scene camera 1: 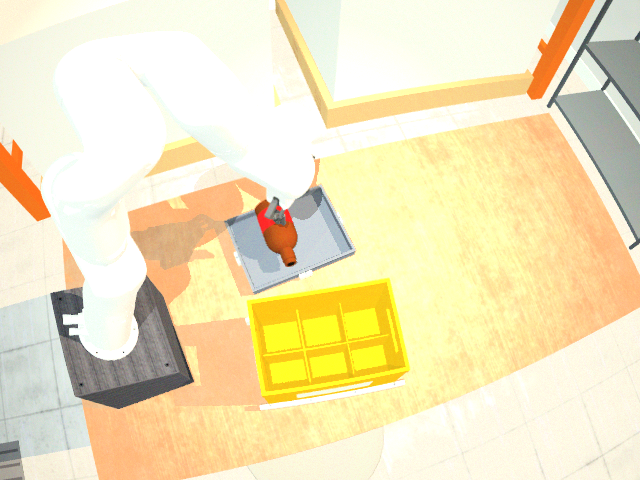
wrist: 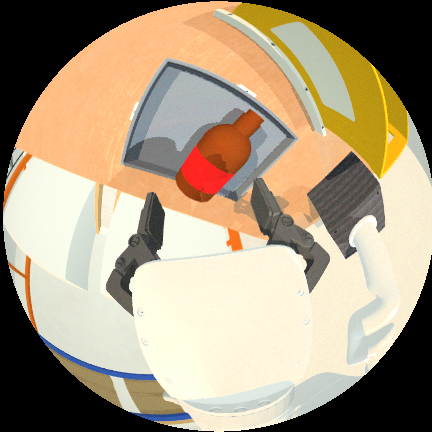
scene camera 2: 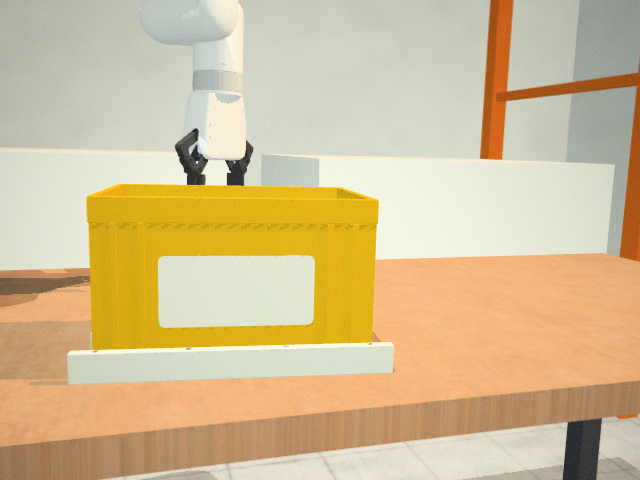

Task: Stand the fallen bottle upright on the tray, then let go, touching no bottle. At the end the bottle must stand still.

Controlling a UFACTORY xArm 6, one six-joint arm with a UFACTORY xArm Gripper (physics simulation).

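Frame: origin at the arm's base, x ahead, y left, z up, level; centimetres.
Where they show: gripper, fingertip midpoint: (scene camera 1: 290, 205) (wrist: 205, 194); arm's base, link origin: (scene camera 1: 108, 330) (wrist: 362, 230).
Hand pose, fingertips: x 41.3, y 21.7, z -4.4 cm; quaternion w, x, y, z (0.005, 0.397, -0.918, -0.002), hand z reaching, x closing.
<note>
Each offset is from my fingertips to the top centre of the thing. "*": to the spot under its first point.
The brown bottle {dy -1.4, dx -3.0, dz -6.2 cm} (scene camera 1: 280, 237) (wrist: 223, 145) with a red label lies on its side on the grey tray {* dy -1.0, dx +5.8, dz -13.6 cm} (scene camera 1: 317, 232) (wrist: 165, 115). In scene camera 1 its neck points toward the yellow crate, and its base is at the far side of the tray. My gripper (scene camera 1: 276, 211) (scene camera 2: 216, 179) (wrist: 205, 194) is open, with nothing between its fingers. It points down over the bottle's label end in scene camera 1. In the wrist view the label end shows beyond the gap between the fingers. The bottle and tray do not show in scene camera 2, where the crate hides the fingertips.
A tall yellow crate {dy -29.9, dx +0.9, dz +3.4 cm} (scene camera 1: 320, 294) (scene camera 2: 124, 289) (wrist: 360, 90) with six compartments stands close beside the tray, at the neck end. A white strip (scene camera 1: 330, 395) (scene camera 2: 232, 361) (wrist: 280, 52) runs along its foot. The arm's dark base block (scene camera 1: 129, 377) (wrist: 345, 195) stands to the left in scene camera 1.
</note>
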